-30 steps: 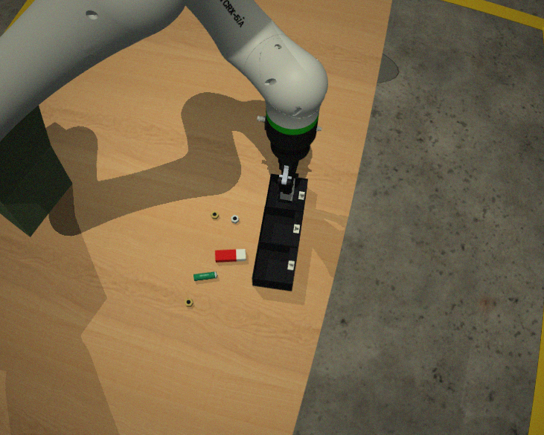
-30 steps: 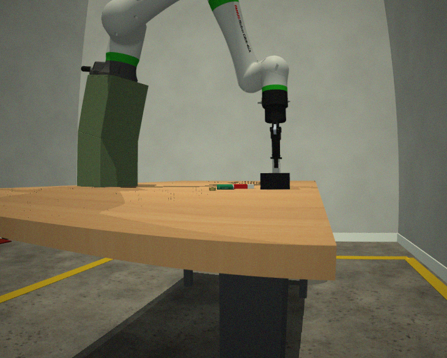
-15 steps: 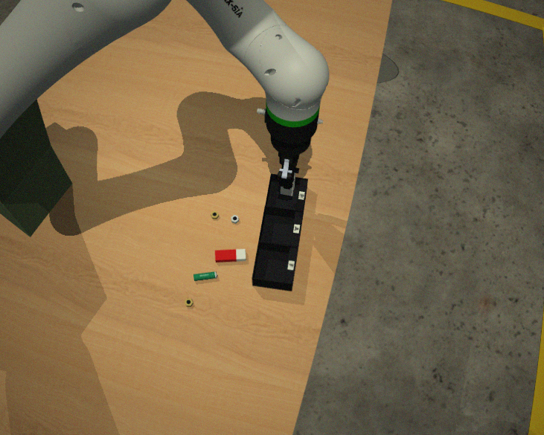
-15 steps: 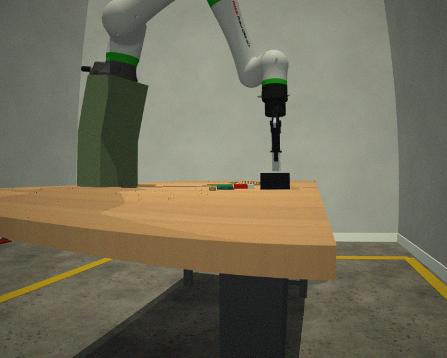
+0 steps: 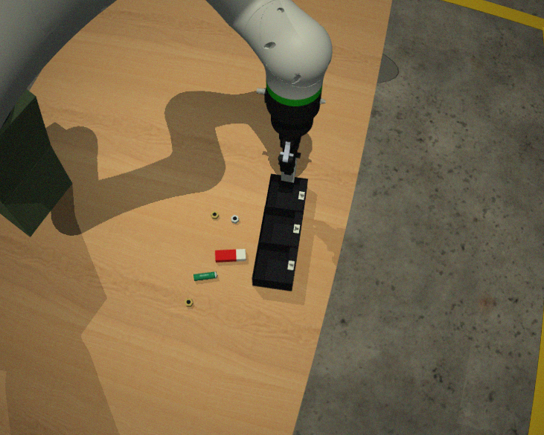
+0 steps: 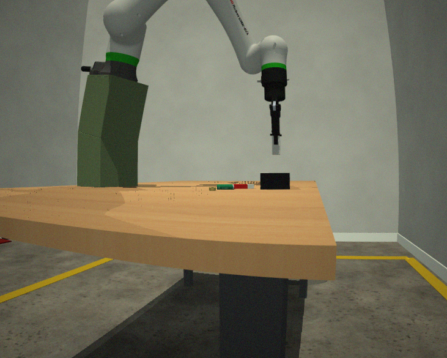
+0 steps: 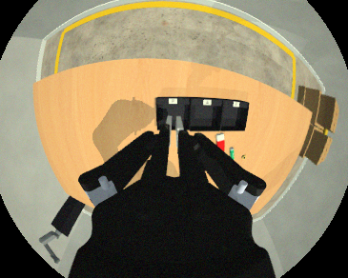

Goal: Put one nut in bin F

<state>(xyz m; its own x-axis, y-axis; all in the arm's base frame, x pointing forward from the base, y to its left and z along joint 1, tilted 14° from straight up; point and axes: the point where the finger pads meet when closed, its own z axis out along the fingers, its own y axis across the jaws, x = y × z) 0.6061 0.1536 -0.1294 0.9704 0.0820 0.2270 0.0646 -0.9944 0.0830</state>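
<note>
My hand is 10 cm past the grey nut, 7 cm to the left of it and 14 cm above it. The rest, counted from my hand: green battery: 12 cm behind, 22 cm to the right, 14 cm below.
</note>
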